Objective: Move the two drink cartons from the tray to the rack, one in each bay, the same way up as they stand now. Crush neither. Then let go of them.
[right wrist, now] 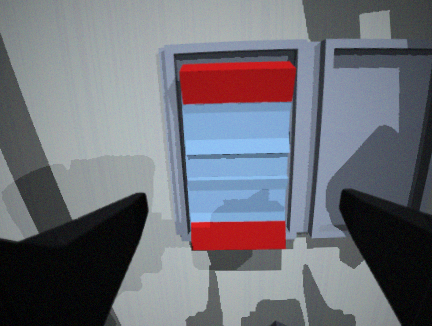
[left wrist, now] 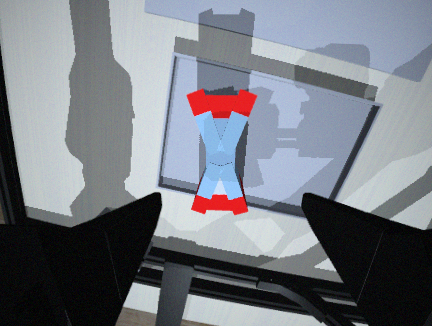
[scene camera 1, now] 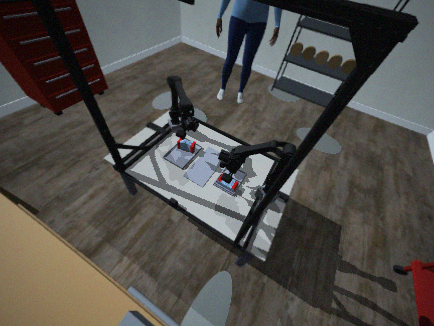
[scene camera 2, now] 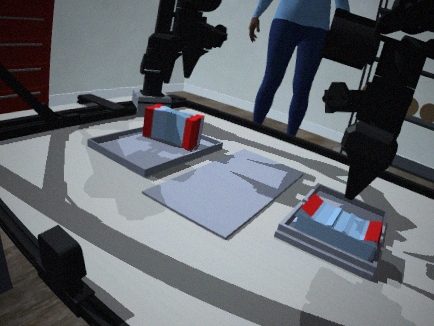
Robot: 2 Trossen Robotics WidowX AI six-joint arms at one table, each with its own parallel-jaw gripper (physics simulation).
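Pixels of known places: left gripper, fingertip midpoint: (left wrist: 232,199) (scene camera 1: 185,135) (scene camera 2: 176,80); right gripper, fingertip midpoint: (right wrist: 242,200) (scene camera 2: 354,187); left arm's base at its link origin: (scene camera 1: 175,121) (scene camera 2: 151,93).
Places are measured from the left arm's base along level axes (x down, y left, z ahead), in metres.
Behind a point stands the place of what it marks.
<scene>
A blue carton with red ends and a narrower middle (scene camera 1: 186,145) @[x 0.005, y -0.013, z 0.274 m] (scene camera 2: 170,127) @[x 0.016, y -0.016, z 0.272 m] (left wrist: 220,150) @[x -0.018, y -0.001, z 0.267 m] stands on the tray (scene camera 1: 172,159) @[x 0.050, y -0.142, z 0.329 m] (scene camera 2: 120,161) @[x 0.049, y -0.143, z 0.379 m] (left wrist: 292,175) @[x 0.049, y -0.110, z 0.299 m]. The other blue carton with red ends (scene camera 1: 229,182) (scene camera 2: 340,220) @[x 0.014, y 0.125, z 0.671 m] (right wrist: 237,165) @[x 0.014, y 0.127, z 0.672 m] sits in one bay of the rack (scene camera 2: 320,255) @[x 0.051, y 0.078, z 0.695 m] (right wrist: 305,150) @[x 0.046, y 0.173, z 0.642 m], the left bay in the right wrist view. The bay beside it is empty. My left gripper (scene camera 2: 179,77) @[x -0.091, y -0.015, z 0.265 m] (left wrist: 232,199) @[x -0.091, y -0.015, z 0.265 m] is open above the tray, apart from its carton. My right gripper (scene camera 2: 351,195) @[x -0.042, y 0.126, z 0.672 m] (right wrist: 242,200) @[x -0.042, y 0.126, z 0.672 m] is open above the rack, apart from the carton there; one finger hides the other in scene camera 2.
A flat grey-blue panel (scene camera 1: 201,170) (scene camera 2: 220,195) (left wrist: 300,30) lies between tray and rack. A dark frame (scene camera 1: 207,210) runs round the table, with posts rising at its sides. A person (scene camera 1: 245,45) (scene camera 2: 295,65) stands behind the table.
</scene>
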